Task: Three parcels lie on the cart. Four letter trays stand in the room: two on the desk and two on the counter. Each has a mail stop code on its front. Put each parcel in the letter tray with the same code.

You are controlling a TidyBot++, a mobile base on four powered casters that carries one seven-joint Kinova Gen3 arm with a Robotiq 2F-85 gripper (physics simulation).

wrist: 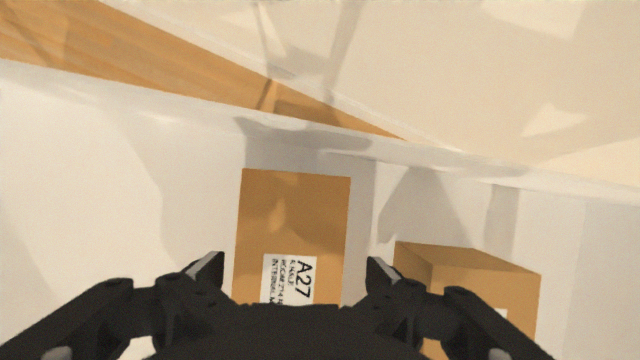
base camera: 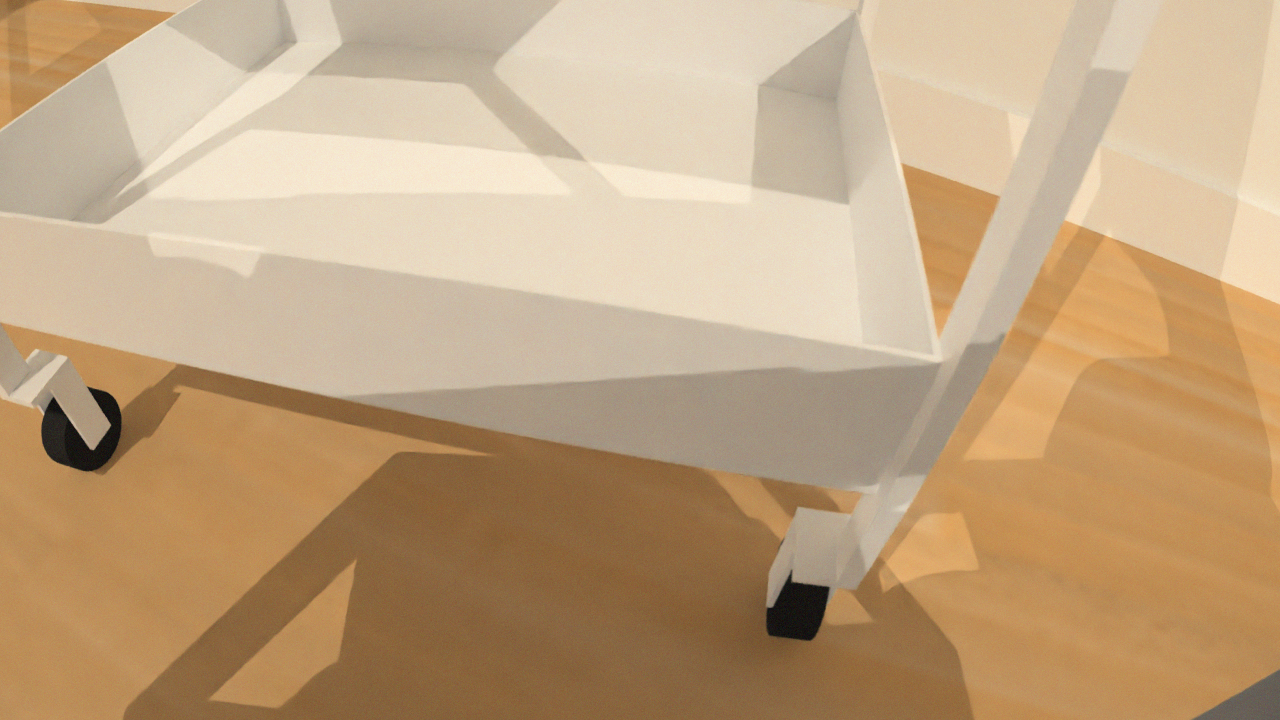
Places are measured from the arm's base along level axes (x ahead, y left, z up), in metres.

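Pixels of known places: gripper, fingertip midpoint: (wrist: 296,269).
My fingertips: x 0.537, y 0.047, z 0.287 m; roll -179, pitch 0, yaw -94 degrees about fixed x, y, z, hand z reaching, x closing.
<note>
For each thing: its middle in the pictures, then the offset to it from my fingertips. "*": a spot on its surface instead. Level surfaces: height alone.
- second brown parcel, body centre: (wrist: 449,328) dx -0.038, dy -0.094, dz +0.004 m
- cart's slanted post, surface spot: (base camera: 1029,214) * dx -0.297, dy -0.157, dz -0.421 m
- wooden floor, surface height: dz -0.683 m
In the wrist view a brown parcel (wrist: 292,215) with a white label reading A27 lies in the cart's white tray, its near end hidden behind the gripper. A second brown parcel (wrist: 485,285) stands to its right, partly covered by the right finger, and its code is hidden. My gripper (wrist: 296,269) is open and empty, with its fingertips to the left and right of the A27 parcel in this view. The cart (base camera: 537,349) shows in the base view with its lower tray. The third parcel, the letter trays, the desk and the counter do not show.
The cart's slanted post (base camera: 1029,214) rises at the right. Black caster wheels (base camera: 82,429) (base camera: 796,607) stand on the wooden floor (base camera: 537,573). A pale wall (base camera: 1163,116) (wrist: 450,65) stands behind the cart, close to its far edge.
</note>
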